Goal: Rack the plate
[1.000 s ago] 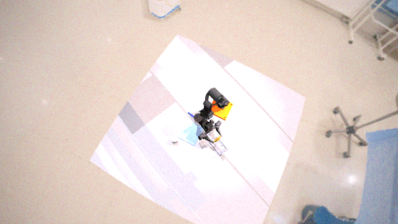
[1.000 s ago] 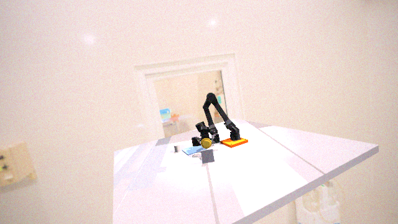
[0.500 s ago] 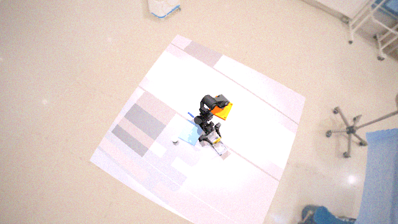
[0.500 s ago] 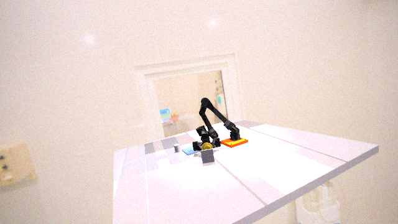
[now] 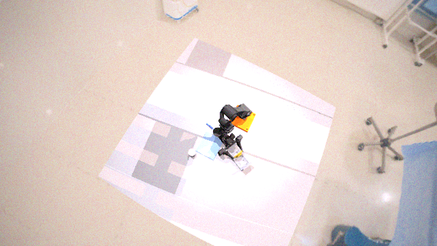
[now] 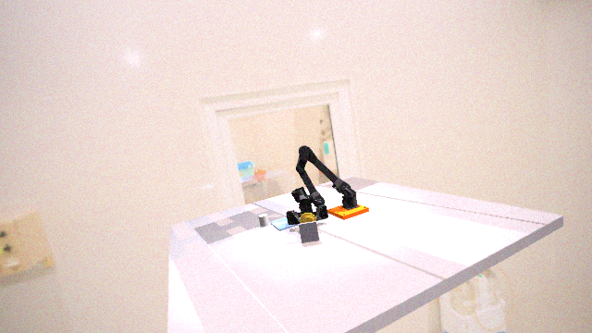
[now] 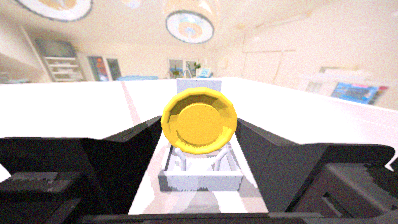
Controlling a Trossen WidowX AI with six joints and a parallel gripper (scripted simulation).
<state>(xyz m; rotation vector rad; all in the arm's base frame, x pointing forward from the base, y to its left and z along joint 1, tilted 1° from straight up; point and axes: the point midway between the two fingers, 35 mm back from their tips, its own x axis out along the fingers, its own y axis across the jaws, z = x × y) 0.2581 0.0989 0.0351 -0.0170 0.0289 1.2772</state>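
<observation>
Now: gripper tip 1 cm to the left of the plate. Round my gripper tip: blue spoon: 25 cm to the right, 7 cm behind, 5 cm below; white cup: 25 cm to the right, 15 cm ahead, 3 cm below; grey dish rack: 3 cm below, 2 cm to the left, 1 cm ahead.
</observation>
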